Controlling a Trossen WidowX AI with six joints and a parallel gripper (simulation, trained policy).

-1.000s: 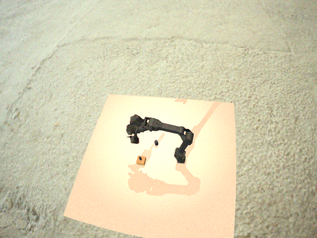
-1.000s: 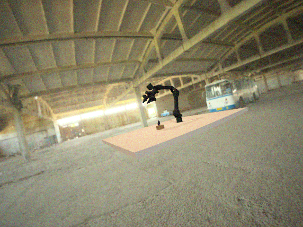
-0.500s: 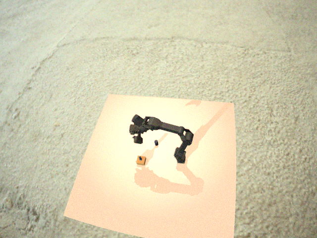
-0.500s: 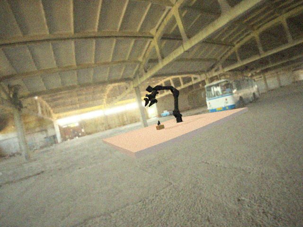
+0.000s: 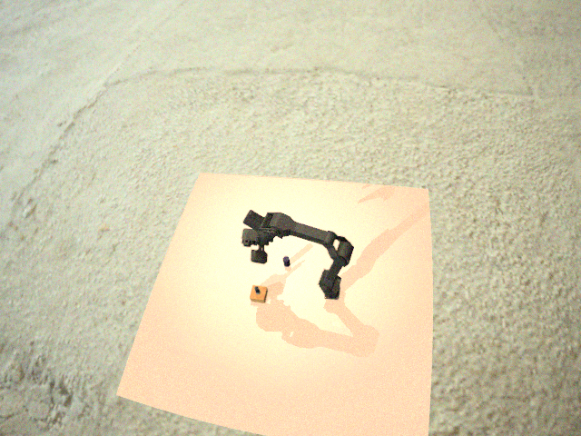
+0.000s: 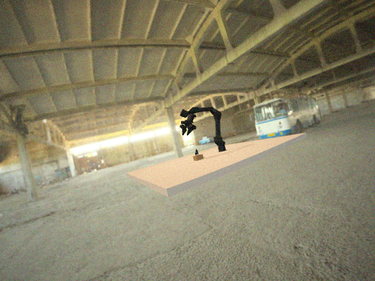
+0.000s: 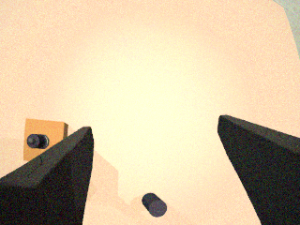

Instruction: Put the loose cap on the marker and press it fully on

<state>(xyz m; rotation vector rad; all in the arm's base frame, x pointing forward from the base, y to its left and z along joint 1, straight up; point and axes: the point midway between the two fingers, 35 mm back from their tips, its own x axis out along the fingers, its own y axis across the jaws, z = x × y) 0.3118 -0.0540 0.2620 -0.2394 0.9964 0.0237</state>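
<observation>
Now: the dark cap 110 mm behind my gripper tip, 60 mm to the right of it and 210 mm below it. Also, from my gripper tip: holder block (10 mm behind, 120 mm to the left, 210 mm below).
</observation>
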